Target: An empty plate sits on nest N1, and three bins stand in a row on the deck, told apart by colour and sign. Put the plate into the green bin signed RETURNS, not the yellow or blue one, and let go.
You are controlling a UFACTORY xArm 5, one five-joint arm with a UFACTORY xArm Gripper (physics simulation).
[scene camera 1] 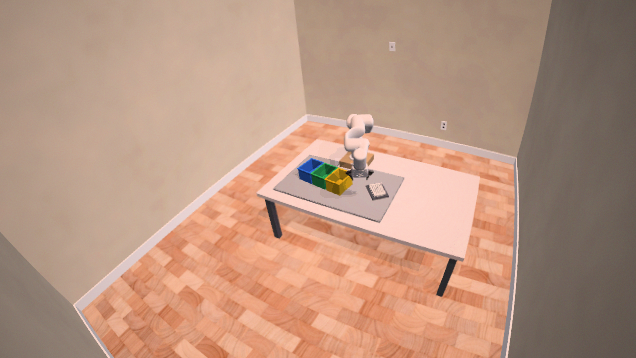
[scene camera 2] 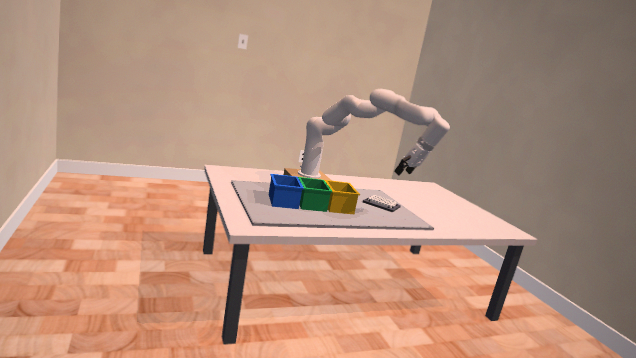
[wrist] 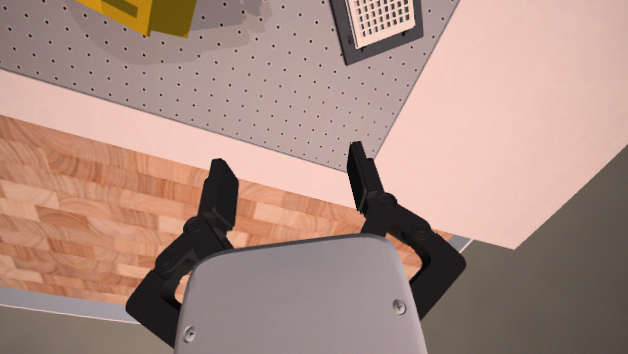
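Pixels of known places: gripper, fingertip midpoint: (scene camera 1: 359, 178) (scene camera 2: 402, 172) (wrist: 290, 162); arm's base, link origin: (scene camera 2: 309, 174).
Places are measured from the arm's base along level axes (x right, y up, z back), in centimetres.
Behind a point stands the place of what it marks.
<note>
A pale plate with a grid of small wells (scene camera 1: 378, 190) {x -24.7, y -1.6, z -36.6 cm} (scene camera 2: 382, 201) {x -22.3, y -1.7, z -36.5 cm} (wrist: 383, 21) {x -25.7, y -1.6, z -38.9 cm} sits on the dark nest (scene camera 2: 392, 209) {x -22.9, y -3.0, z -44.1 cm} (wrist: 343, 37) {x -20.9, y -2.9, z -41.6 cm}. The green bin (scene camera 1: 320, 179) {x 16.7, y 3.6, z -40.2 cm} (scene camera 2: 315, 197) {x 19.4, y 2.0, z -39.4 cm} stands between the blue bin (scene camera 1: 306, 175) {x 29.3, y 2.1, z -36.1 cm} (scene camera 2: 285, 195) {x 32.1, y 1.5, z -35.2 cm} and the yellow bin (scene camera 1: 336, 186) {x 3.3, y 3.1, z -44.8 cm} (scene camera 2: 343, 200) {x 7.2, y 2.0, z -43.5 cm} (wrist: 172, 17) {x 0.5, y 0.8, z -43.7 cm}. No lettering is readable on them. The green bin does not show in the wrist view. My gripper (scene camera 1: 360, 174) {x -15.1, y 18.3, z -52.4 cm} (scene camera 2: 404, 171) {x -15.1, y 18.3, z -52.4 cm} (wrist: 290, 162) {x -15.1, y 18.3, z -52.4 cm} is open and empty, tilted, and hangs in the air above and apart from the plate.
The bins and the nest stand on a grey perforated deck (scene camera 1: 345, 203) {x -5.2, y -4.1, z -52.5 cm} (scene camera 2: 300, 220) {x 31.1, y -4.1, z -49.2 cm} (wrist: 280, 100) {x -12.9, y -4.1, z -51.9 cm}, which lies on the pale table (scene camera 1: 435, 200) {x -66.4, y -5.4, z -33.7 cm} (scene camera 2: 465, 215) {x -70.9, y -5.4, z -50.4 cm} (wrist: 510, 125) {x -59.2, y -5.4, z -48.9 cm}. The arm's base stands on a brown block (scene camera 1: 347, 159) {x 6.8, y 0.0, z -4.8 cm} behind the bins. The yellow bin is the bin nearest the nest.
</note>
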